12 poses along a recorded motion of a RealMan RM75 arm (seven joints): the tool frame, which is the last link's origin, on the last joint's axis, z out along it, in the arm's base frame.
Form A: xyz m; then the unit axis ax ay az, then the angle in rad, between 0 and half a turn.
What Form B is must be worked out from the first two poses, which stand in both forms.
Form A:
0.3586 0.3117 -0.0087 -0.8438 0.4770 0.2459 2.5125
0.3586 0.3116 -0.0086 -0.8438 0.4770 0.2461 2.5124
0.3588 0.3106 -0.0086 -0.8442 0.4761 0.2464 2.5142
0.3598 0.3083 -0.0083 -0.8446 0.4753 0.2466 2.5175
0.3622 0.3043 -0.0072 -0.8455 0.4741 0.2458 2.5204
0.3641 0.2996 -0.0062 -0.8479 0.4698 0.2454 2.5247
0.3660 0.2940 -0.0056 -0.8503 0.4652 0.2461 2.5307
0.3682 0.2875 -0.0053 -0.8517 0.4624 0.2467 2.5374
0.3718 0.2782 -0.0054 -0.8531 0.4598 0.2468 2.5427
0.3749 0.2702 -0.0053 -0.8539 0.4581 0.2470 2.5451
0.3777 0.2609 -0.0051 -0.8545 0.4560 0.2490 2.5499
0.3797 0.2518 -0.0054 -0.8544 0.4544 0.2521 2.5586
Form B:
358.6 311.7 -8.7 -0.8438 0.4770 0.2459 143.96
358.6 311.6 -8.6 -0.8438 0.4770 0.2461 143.95
358.8 310.6 -8.6 -0.8442 0.4761 0.2464 144.05
359.8 308.3 -8.3 -0.8446 0.4753 0.2466 144.24
362.2 304.3 -7.2 -0.8455 0.4741 0.2458 144.41
364.1 299.6 -6.2 -0.8480 0.4698 0.2454 144.65
366.0 294.0 -5.6 -0.8503 0.4652 0.2461 145.00
368.2 287.5 -5.3 -0.8517 0.4624 0.2467 145.38
371.8 278.2 -5.4 -0.8531 0.4598 0.2468 145.69
374.9 270.2 -5.3 -0.8539 0.4581 0.2470 145.82
377.7 260.9 -5.1 -0.8545 0.4560 0.2490 146.10
379.7 251.8 -5.4 -0.8544 0.4544 0.2521 146.60

